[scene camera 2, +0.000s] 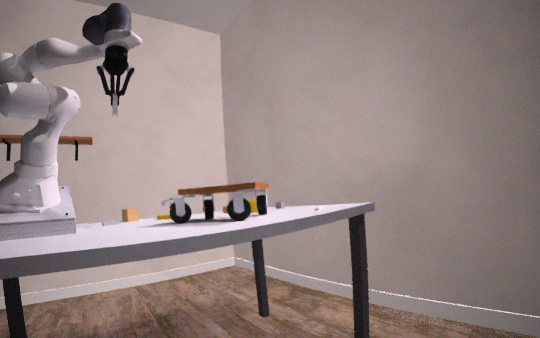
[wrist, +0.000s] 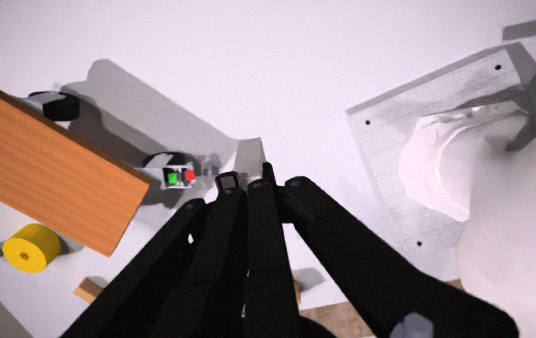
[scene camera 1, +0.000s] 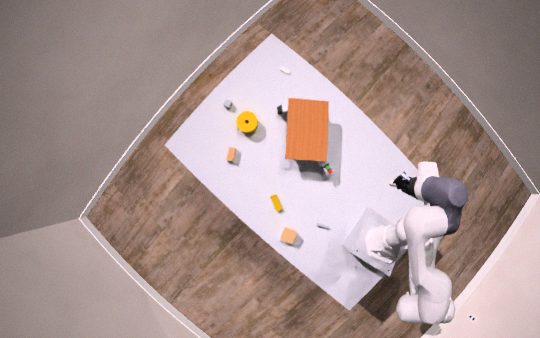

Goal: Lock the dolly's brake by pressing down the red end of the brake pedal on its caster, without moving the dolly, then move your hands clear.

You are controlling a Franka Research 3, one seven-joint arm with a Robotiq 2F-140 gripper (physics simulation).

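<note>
The dolly (scene camera 1: 307, 130) (scene camera 2: 225, 189) (wrist: 70, 175) has an orange deck and stands upright on its casters on the table. A brake pedal in a pale frame juts out from one corner caster, with a red end (scene camera 1: 329, 171) (wrist: 189, 175) outermost and a green end (scene camera 1: 327, 167) (wrist: 172, 178) nearer the deck. In scene camera 2 the pedal is small; its green end looks slightly higher than its red end. My gripper (scene camera 1: 393, 184) (scene camera 2: 115, 107) (wrist: 254, 156) is shut and empty, pointing down, high above the table and well to the side of the dolly, apart from the pedal.
A yellow cylinder (scene camera 1: 247, 122) (wrist: 32, 248), orange blocks (scene camera 1: 288, 235) (scene camera 1: 232, 154), a yellow bar (scene camera 1: 276, 203) and small grey and white pieces lie around the dolly. The robot's base plate (scene camera 1: 367, 220) (wrist: 380, 165) stands at the table's near end.
</note>
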